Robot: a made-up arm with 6 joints.
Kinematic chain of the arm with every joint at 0, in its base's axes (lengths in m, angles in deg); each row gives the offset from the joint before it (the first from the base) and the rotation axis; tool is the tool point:
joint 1: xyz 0 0 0.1 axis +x
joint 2: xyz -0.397 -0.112 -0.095 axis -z
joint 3: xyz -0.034 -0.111 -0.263 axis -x
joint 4: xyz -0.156 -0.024 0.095 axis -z
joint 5: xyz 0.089 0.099 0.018 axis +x
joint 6: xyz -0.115 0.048 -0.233 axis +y
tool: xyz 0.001 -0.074 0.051
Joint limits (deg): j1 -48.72..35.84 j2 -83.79..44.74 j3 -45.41..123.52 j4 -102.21..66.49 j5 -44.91..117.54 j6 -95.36..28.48
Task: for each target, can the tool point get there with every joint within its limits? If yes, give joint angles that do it. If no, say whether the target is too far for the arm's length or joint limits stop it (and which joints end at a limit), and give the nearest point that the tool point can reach.
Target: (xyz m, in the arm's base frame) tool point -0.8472 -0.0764 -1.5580
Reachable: no: too far | nearest point -0.5878 -0.0373 -0.7105 | short by 0.887 m
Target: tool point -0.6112 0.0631 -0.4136
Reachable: yes | joints 22.64 1.35 34.57 11.49 26.11 -37.85
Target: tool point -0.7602 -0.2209 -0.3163
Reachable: yes | joints -15.25 31.91 97.94 -27.16 32.06 -26.18
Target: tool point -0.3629 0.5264 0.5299
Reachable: no: joint limits stop it (at a limit: joint 1, joint 2, joint 5, joint 6) | nearest point -0.5118 0.3192 0.0944 | short by 0.505 m
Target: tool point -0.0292 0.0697 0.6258
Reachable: no: joint limits stop it (at a limit: joint 1, joint 2, joint 3, joint 5, joint 6) | nearest point -0.3802 -0.2048 0.3332 | short by 0.533 m
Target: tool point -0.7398 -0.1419 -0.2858
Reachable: yes | joints -9.69 13.25 -12.72 -48.26 29.55 -18.37
